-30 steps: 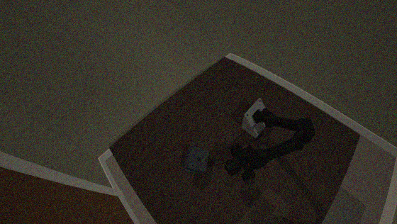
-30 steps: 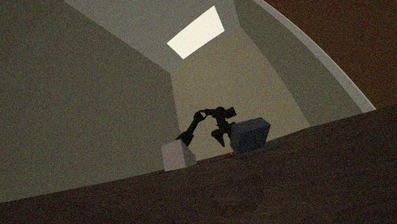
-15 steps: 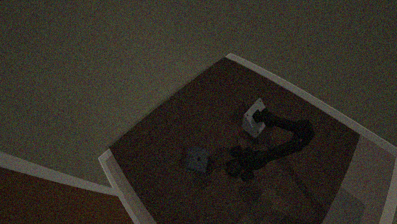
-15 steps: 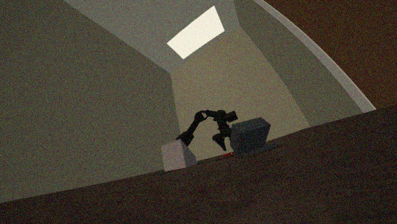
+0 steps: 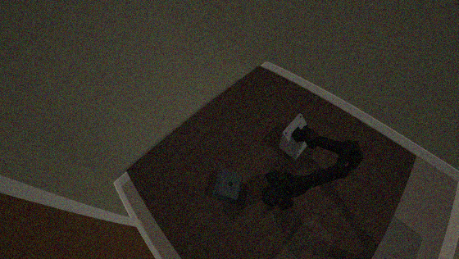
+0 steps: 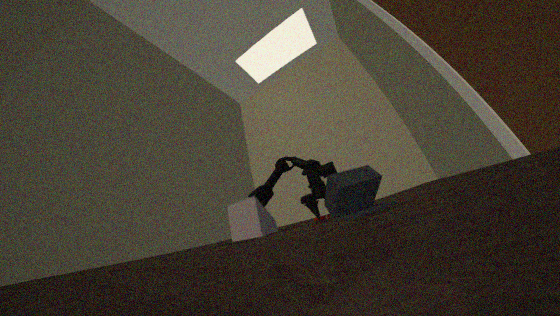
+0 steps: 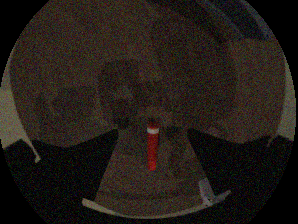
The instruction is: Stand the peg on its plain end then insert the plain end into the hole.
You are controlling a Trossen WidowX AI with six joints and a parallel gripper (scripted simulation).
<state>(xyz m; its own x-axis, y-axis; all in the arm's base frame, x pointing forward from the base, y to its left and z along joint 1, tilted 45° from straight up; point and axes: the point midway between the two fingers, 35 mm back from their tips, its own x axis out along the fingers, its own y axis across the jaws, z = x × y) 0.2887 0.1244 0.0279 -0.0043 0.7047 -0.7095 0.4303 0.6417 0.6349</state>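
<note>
Now: gripper tip 1 cm past the red peg and 1 cm to the right of it. From my gripper tip the other things lie so: blue-grey sloped panel: 14 cm ahead, 20 cm to the right, 5 cm above.
</note>
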